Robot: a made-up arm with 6 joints. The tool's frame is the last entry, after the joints. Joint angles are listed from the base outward.
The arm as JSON. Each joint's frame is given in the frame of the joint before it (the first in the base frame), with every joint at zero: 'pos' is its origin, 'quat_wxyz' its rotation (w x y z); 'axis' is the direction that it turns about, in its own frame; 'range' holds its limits. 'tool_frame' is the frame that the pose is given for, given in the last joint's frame.
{
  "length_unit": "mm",
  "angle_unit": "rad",
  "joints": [
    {
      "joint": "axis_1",
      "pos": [
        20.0,
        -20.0,
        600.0
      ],
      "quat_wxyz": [
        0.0,
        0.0,
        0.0,
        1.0
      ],
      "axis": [
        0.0,
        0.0,
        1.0
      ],
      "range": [
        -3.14,
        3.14
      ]
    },
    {
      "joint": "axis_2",
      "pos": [
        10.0,
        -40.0,
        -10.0
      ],
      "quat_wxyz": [
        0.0,
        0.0,
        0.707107,
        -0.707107
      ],
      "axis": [
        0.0,
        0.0,
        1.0
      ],
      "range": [
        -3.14,
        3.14
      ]
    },
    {
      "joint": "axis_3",
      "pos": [
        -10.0,
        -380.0,
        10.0
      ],
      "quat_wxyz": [
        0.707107,
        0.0,
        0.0,
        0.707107
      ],
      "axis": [
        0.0,
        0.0,
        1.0
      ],
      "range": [
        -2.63,
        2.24
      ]
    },
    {
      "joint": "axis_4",
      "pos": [
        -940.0,
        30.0,
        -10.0
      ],
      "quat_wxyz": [
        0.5,
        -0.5,
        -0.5,
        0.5
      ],
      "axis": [
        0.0,
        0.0,
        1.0
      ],
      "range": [
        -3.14,
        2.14
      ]
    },
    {
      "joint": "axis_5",
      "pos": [
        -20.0,
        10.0,
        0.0
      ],
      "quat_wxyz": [
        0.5,
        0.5,
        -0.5,
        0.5
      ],
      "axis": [
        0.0,
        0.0,
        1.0
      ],
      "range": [
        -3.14,
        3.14
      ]
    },
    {
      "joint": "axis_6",
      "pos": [
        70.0,
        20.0,
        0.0
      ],
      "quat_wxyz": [
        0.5,
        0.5,
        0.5,
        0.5
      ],
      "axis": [
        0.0,
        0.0,
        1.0
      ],
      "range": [
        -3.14,
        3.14
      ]
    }
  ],
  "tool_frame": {
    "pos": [
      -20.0,
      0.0,
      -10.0
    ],
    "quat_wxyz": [
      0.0,
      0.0,
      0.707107,
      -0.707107
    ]
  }
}
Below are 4 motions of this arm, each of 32 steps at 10 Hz.
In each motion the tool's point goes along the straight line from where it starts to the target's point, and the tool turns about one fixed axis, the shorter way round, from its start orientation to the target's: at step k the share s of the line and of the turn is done. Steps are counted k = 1, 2, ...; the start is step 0. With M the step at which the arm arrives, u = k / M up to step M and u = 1 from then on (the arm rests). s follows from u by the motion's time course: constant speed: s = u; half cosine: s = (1 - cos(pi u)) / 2; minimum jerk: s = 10 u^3 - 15 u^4 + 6 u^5.
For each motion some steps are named. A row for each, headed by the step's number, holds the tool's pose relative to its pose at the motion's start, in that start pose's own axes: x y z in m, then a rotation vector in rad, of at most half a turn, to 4 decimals.
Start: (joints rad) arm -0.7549 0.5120 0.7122 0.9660 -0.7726 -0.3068
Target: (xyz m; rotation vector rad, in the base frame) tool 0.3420 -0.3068 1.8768 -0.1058 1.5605 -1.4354
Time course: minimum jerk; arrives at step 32
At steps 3, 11, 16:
3: 0.0055 -0.0001 -0.0029 0.0050 -0.0106 0.0032
11: 0.1726 -0.0030 -0.0932 0.1579 -0.3351 0.1017
16: 0.3827 -0.0066 -0.2066 0.3500 -0.7429 0.2253

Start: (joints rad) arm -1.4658 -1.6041 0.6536 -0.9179 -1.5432 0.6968
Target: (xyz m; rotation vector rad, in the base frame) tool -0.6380 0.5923 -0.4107 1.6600 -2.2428 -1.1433
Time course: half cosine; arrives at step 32
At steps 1, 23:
1: 0.0041 0.0000 0.0001 0.0009 0.0014 0.0012
23: 1.3801 0.0071 0.0188 0.2933 0.4884 0.3982

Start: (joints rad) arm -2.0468 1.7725 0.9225 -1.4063 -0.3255 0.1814
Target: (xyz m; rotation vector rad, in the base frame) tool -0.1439 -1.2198 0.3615 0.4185 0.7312 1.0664
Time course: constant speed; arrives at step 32
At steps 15, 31, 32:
15: 0.3203 0.1600 0.1889 -0.0821 0.8894 0.3311
31: 0.6619 0.3306 0.3904 -0.1697 1.8380 0.6843
32: 0.6832 0.3413 0.4030 -0.1751 1.8973 0.7064

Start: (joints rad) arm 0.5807 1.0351 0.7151 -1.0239 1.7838 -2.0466
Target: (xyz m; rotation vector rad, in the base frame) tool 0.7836 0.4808 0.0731 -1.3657 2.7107 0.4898
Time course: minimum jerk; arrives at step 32
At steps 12, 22, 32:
12: 0.1390 -0.0883 0.0366 -0.0357 0.2195 -0.1972
22: 0.4142 -0.2632 0.1090 -0.1062 0.6541 -0.5877
32: 0.5052 -0.3210 0.1329 -0.1296 0.7977 -0.7167

